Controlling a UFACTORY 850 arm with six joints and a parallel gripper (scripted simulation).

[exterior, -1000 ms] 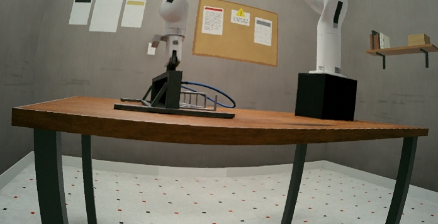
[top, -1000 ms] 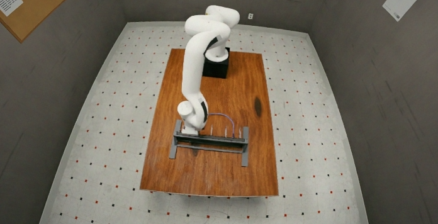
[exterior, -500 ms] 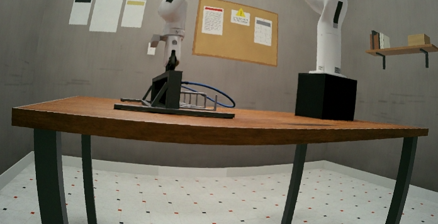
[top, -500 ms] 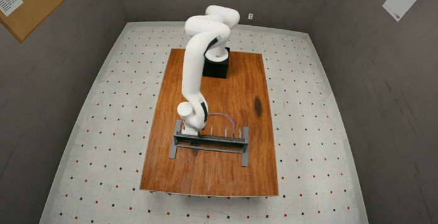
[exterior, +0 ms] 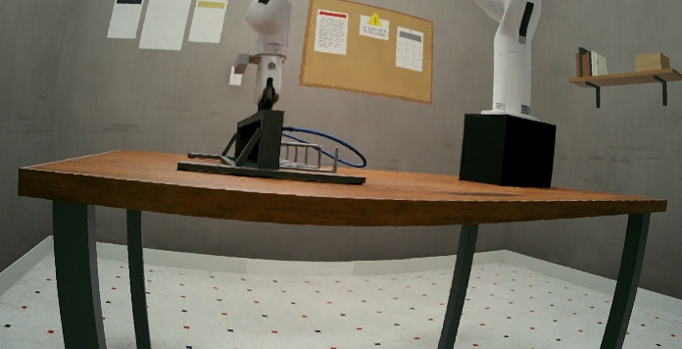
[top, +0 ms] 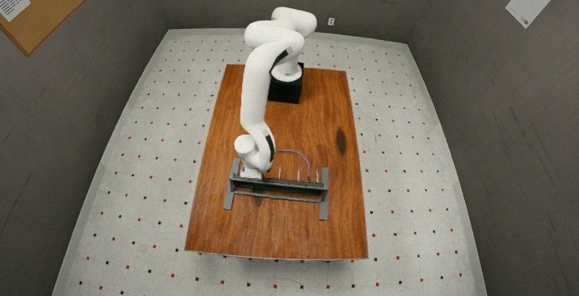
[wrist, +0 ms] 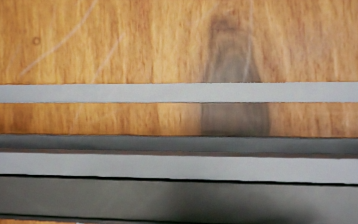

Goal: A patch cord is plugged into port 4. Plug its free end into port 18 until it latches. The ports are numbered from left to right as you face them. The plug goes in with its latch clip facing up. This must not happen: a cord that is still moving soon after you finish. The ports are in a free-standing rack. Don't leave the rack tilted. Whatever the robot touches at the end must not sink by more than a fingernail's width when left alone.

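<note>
Now: the plug 20 mm ahead of my hand and 10 mm below it.
</note>
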